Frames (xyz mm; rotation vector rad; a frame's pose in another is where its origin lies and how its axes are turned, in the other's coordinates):
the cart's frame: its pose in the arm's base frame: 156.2 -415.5 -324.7 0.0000 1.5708 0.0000
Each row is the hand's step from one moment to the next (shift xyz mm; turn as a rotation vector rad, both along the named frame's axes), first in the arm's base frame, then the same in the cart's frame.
Working: the arm's base frame: its pose in the cart's frame: -324.7 415.5 -156.2 0.0000 -1.5708 0.0000

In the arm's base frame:
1: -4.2 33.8 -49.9 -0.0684 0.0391 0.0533
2: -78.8 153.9 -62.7 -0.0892 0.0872 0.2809
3: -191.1 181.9 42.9 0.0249 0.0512 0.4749
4: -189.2 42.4 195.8 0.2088 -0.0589 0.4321
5: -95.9 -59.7 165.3 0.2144 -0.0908 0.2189
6: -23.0 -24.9 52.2 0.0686 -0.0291 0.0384
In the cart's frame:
1: 49.9 33.8 -4.2 -0.0533 0.0391 -0.0684
2: 62.7 153.9 -78.8 -0.2809 0.0872 -0.0892
3: -42.9 181.9 -191.1 -0.4749 0.0512 0.0249
4: -195.8 42.4 -189.2 -0.4321 -0.0589 0.2088
5: -165.3 -59.7 -95.9 -0.2189 -0.0908 0.2144
6: -52.2 -24.9 -23.0 -0.0384 -0.0291 0.0686

